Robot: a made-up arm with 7 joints. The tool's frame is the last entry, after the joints.
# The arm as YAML. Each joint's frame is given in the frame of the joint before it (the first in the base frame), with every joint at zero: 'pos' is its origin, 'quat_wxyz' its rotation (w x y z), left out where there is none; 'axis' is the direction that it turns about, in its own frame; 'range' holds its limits. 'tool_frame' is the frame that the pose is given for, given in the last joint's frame.
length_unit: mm
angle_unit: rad
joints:
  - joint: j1
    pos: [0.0, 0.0, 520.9]
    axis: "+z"
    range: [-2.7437, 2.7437]
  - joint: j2
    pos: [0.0, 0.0, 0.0]
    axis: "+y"
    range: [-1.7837, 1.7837]
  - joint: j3
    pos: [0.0, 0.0, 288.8]
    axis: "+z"
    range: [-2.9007, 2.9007]
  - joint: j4
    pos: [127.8, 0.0, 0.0]
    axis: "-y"
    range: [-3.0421, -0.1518]
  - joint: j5
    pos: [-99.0, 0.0, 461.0]
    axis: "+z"
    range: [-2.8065, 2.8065]
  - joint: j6
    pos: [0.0, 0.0, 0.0]
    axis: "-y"
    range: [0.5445, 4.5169]
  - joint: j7
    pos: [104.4, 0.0, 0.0]
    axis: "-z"
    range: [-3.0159, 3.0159]
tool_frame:
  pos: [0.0, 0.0, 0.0]
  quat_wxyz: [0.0, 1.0, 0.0, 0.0]
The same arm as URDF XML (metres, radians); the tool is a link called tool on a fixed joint. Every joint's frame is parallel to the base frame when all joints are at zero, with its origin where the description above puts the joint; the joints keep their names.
<robot name="arm">
<joint name="tool_joint" type="fixed"><parent link="link7"/><child link="tool"/><origin xyz="0 0 0" rpy="3.1416 0 0"/></joint>
<joint name="j7" type="revolute"><parent link="link6"/><child link="link7"/><origin xyz="0.1044 0 0" rpy="0 0 0"/><axis xyz="0 0 -1"/><limit lower="-3.0159" upper="3.0159"/></joint>
<joint name="j6" type="revolute"><parent link="link5"/><child link="link6"/><origin xyz="0 0 0" rpy="0 0 0"/><axis xyz="0 -1 0"/><limit lower="0.5445" upper="4.5169"/></joint>
<joint name="j5" type="revolute"><parent link="link4"/><child link="link5"/><origin xyz="-0.099 0 0.461" rpy="0 0 0"/><axis xyz="0 0 1"/><limit lower="-2.8065" upper="2.8065"/></joint>
<joint name="j4" type="revolute"><parent link="link3"/><child link="link4"/><origin xyz="0.1278 0 0" rpy="0 0 0"/><axis xyz="0 -1 0"/><limit lower="-3.0421" upper="-0.1518"/></joint>
<joint name="j3" type="revolute"><parent link="link2"/><child link="link3"/><origin xyz="0 0 0.2888" rpy="0 0 0"/><axis xyz="0 0 1"/><limit lower="-2.9007" upper="2.9007"/></joint>
<joint name="j2" type="revolute"><parent link="link1"/><child link="link2"/><origin xyz="0 0 0" rpy="0 0 0"/><axis xyz="0 1 0"/><limit lower="-1.7837" upper="1.7837"/></joint>
<joint name="j1" type="revolute"><parent link="base"/><child link="link1"/><origin xyz="0 0 0.5209" rpy="0 0 0"/><axis xyz="0 0 1"/><limit lower="-2.7437" upper="2.7437"/></joint>
<link name="base"/>
<link name="link1"/>
<link name="link2"/>
<link name="link3"/>
<link name="link4"/>
<link name="link5"/>
<link name="link6"/>
<link name="link7"/>
<link name="tool"/>
</robot>

